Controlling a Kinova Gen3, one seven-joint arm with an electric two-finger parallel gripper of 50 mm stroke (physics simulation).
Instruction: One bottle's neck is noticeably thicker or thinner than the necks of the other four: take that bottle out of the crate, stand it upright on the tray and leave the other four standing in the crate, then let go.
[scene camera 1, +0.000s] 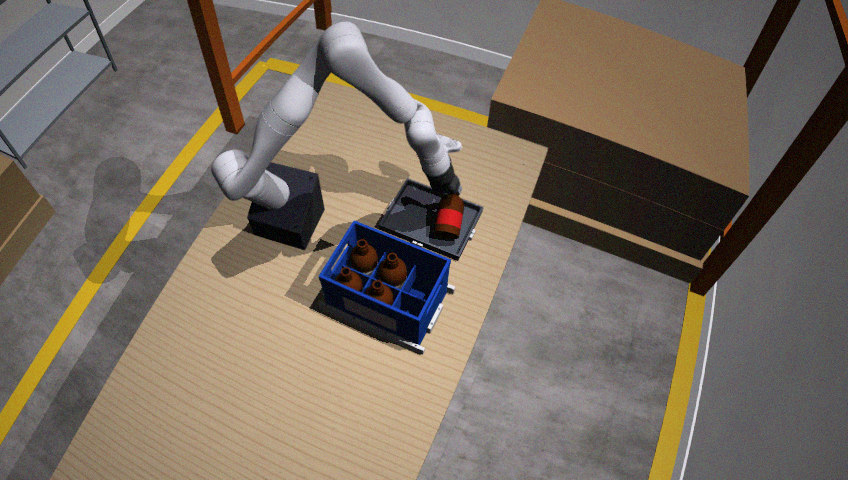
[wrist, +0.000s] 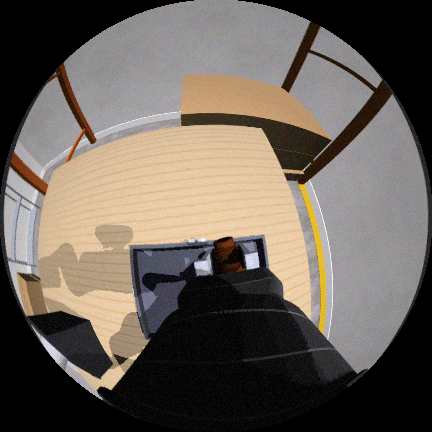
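Where they show: gripper, between the fingertips: (scene camera 1: 454, 190) (wrist: 226, 254); arm's base, origin of its link: (scene camera 1: 274, 193).
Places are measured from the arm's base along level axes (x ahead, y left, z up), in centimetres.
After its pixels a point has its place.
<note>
A brown bottle with a red label (scene camera 1: 448, 220) @[x 46.8, y 17.0, z -4.7 cm] (wrist: 226, 247) @[x 43.6, y 28.1, z -3.4 cm] is over the tray (scene camera 1: 402, 209) @[x 31.0, y 19.6, z -12.7 cm] (wrist: 162, 306) @[x 32.5, y 17.8, z -12.8 cm], its base toward the crate and its neck toward the far side. It is seen side-on and looks tilted; I cannot tell whether its base touches the tray. My gripper (scene camera 1: 455, 189) @[x 43.8, y 27.4, z -4.7 cm] (wrist: 226, 254) @[x 43.8, y 27.4, z -4.7 cm] is shut on its neck, with one pale finger on each side in the wrist view. The blue crate (scene camera 1: 407, 324) @[x 51.7, y -17.9, z -0.9 cm] stands beside the tray. Several brown bottles stand upright in its left and middle compartments; its right compartments hold no bottle.
The arm's dark base block (scene camera 1: 288, 208) @[x 5.9, y -1.7, z -1.4 cm] (wrist: 75, 340) stands left of the tray on the wooden table (scene camera 1: 267, 380) @[x 24.1, y -45.1, z -13.3 cm] (wrist: 165, 185) @[x 33.8, y 42.6, z -13.3 cm]. Large cardboard boxes (scene camera 1: 618, 89) (wrist: 230, 95) stand beyond the table's far right edge. Orange-brown posts (scene camera 1: 215, 71) (wrist: 75, 105) rise around the area.
</note>
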